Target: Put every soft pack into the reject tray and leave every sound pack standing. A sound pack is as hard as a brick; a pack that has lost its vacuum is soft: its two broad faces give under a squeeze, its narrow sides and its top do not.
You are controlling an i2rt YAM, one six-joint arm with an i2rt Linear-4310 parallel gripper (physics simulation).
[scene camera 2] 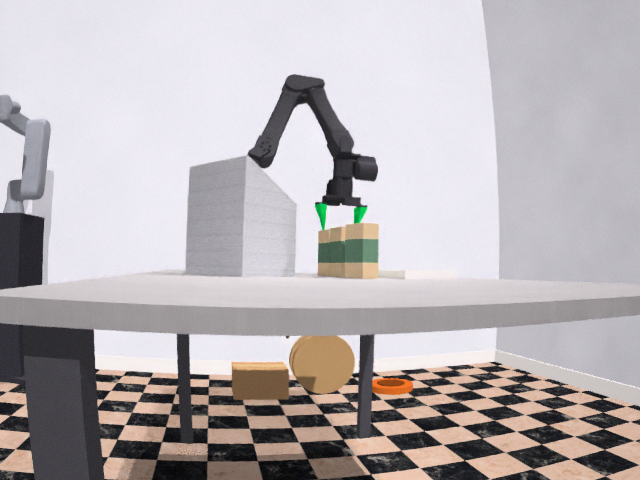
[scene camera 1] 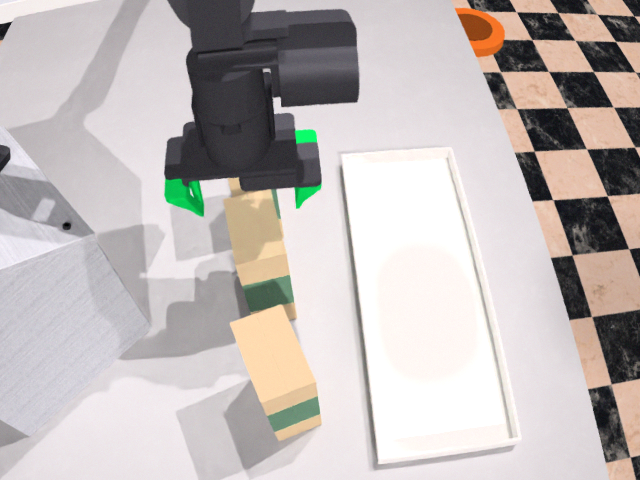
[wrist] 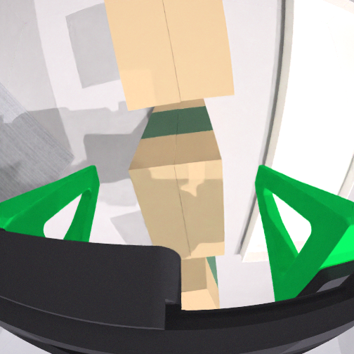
Labels:
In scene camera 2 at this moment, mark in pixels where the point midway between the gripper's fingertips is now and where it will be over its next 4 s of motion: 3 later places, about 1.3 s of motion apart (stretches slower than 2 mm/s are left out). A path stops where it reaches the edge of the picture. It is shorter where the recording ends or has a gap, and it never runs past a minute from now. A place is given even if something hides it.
My gripper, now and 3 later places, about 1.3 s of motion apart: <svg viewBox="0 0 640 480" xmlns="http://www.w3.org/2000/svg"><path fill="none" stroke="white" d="M339 231L339 253L336 223L326 248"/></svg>

